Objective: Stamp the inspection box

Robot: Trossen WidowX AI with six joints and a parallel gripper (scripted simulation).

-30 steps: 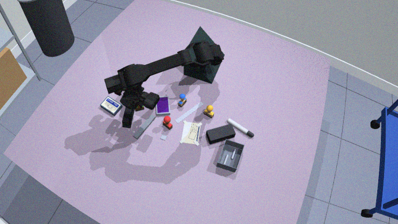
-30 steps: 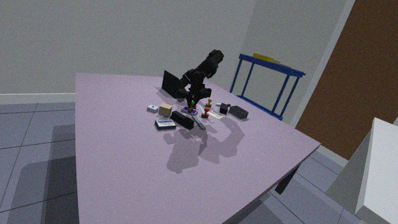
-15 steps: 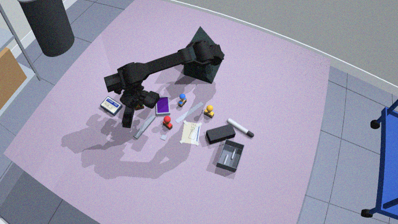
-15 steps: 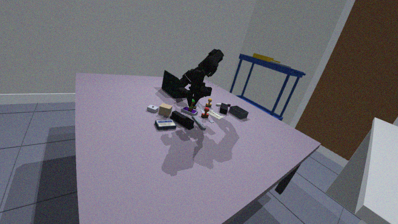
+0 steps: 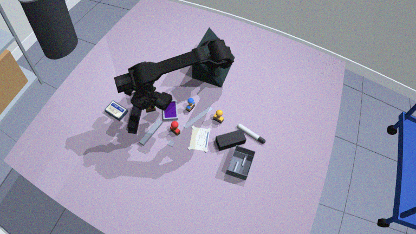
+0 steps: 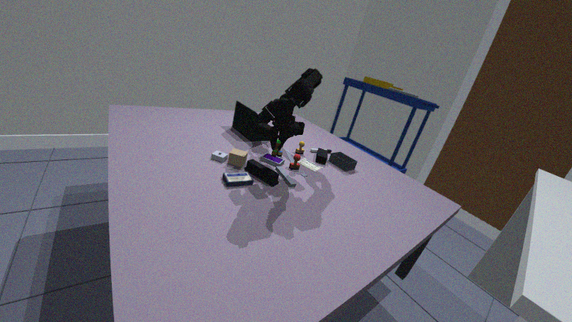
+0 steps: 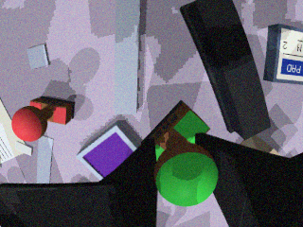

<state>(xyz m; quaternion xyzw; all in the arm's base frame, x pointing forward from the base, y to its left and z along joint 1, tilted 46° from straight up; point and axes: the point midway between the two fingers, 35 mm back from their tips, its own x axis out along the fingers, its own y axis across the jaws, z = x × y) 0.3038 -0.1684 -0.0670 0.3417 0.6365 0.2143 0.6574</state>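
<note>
Right now the purple ink pad is 9 cm below my gripper tip, 6 cm to the left of it and 6 cm behind it. Also, from my gripper tip: long black block 8 cm below, 7 cm to the right, 2 cm ahead; green-knobbed stamp right at my gripper tip; grey bar 9 cm below, 6 cm ahead, 2 cm to the left.
</note>
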